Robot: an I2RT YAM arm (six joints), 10 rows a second.
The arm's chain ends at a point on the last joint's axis. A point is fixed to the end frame.
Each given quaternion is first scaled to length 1.
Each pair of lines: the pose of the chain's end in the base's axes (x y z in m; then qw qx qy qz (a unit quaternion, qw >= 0)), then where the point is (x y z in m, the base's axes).
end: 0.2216, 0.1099, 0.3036, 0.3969, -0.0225, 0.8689, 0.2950
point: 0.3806 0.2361 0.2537
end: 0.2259, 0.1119, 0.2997, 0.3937, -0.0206, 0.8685, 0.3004
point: 0.3842 0.2391 0.2501
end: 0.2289, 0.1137, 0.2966, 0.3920, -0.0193, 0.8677, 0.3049
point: 0.3867 0.2418 0.2477
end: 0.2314, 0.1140, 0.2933, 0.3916, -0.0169, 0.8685, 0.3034
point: 0.3897 0.2412 0.2438
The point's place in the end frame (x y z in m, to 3 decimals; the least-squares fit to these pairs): -0.049 0.036 0.200
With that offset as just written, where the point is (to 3 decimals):
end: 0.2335, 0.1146, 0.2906, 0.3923, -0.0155, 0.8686, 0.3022
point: 0.392 0.241 0.241
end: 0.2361, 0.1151, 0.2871, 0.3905, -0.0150, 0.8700, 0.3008
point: 0.395 0.241 0.236
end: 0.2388, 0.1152, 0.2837, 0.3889, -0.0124, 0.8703, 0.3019
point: 0.398 0.241 0.233
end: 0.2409, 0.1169, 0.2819, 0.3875, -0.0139, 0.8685, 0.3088
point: 0.399 0.245 0.232
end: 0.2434, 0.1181, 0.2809, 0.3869, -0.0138, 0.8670, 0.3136
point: 0.401 0.247 0.233
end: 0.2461, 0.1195, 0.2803, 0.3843, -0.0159, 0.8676, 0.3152
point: 0.402 0.250 0.232
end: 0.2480, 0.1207, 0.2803, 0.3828, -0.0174, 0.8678, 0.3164
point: 0.403 0.252 0.231
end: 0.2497, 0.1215, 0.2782, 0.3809, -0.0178, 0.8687, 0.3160
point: 0.405 0.253 0.228
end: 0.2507, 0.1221, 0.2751, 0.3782, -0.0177, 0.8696, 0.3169
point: 0.405 0.254 0.225
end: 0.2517, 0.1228, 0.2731, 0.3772, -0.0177, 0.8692, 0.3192
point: 0.406 0.255 0.223
